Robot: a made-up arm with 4 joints. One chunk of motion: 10 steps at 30 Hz.
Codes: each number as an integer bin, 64 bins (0 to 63) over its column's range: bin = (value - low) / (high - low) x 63, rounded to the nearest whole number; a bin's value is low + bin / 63 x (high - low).
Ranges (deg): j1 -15..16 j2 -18..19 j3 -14..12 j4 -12..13
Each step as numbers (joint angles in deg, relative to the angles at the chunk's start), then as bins.
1 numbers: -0.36 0.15 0.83 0.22
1 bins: 30 31 36 31
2 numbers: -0.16 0.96 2.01 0.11
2 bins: 30 32 39 31
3 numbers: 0.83 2.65 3.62 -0.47
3 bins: 32 35 43 29
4 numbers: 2.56 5.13 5.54 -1.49
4 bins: 36 39 47 26
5 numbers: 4.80 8.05 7.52 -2.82
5 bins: 40 44 52 23
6 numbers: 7.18 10.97 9.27 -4.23
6 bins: 45 49 56 20
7 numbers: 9.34 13.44 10.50 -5.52
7 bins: 49 54 59 16
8 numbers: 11.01 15.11 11.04 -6.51
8 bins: 53 56 61 14
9 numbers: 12.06 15.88 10.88 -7.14
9 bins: 55 58 60 12
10 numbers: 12.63 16.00 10.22 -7.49
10 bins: 56 58 59 11
